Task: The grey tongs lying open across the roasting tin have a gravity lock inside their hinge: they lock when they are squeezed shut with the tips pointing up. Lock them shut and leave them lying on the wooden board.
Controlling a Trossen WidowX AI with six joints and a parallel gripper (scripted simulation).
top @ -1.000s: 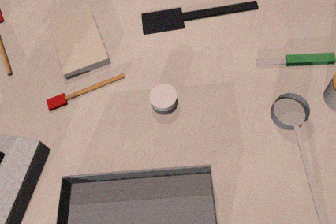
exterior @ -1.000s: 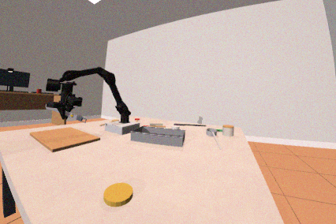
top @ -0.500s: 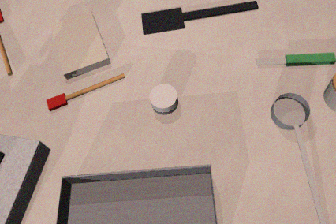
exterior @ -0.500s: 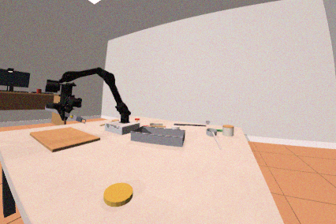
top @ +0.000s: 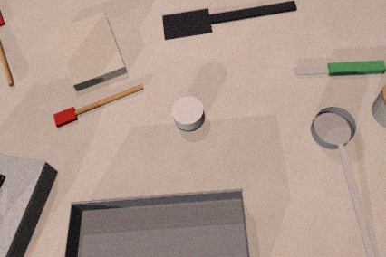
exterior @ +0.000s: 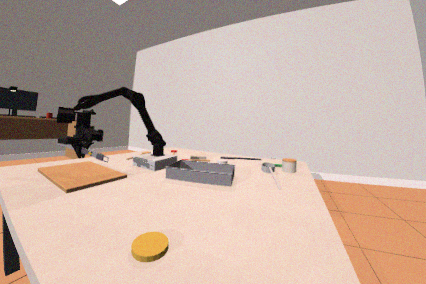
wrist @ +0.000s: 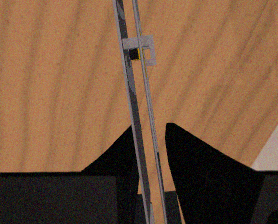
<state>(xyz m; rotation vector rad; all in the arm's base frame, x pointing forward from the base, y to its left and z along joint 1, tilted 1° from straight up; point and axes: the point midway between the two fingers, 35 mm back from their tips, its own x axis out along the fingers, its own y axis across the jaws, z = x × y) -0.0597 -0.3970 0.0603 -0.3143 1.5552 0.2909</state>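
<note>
The yellow slider lies 40 mm ahead of my gripper tip, 20 mm to the left of it and 30 mm above it. The rest, counted from my gripper tip: yellow disc (590 mm ahead, 50 mm to the right, 70 mm below); grey roasting tin (400 mm ahead, 390 mm to the left, 50 mm below); wooden board (70 mm below).
</note>
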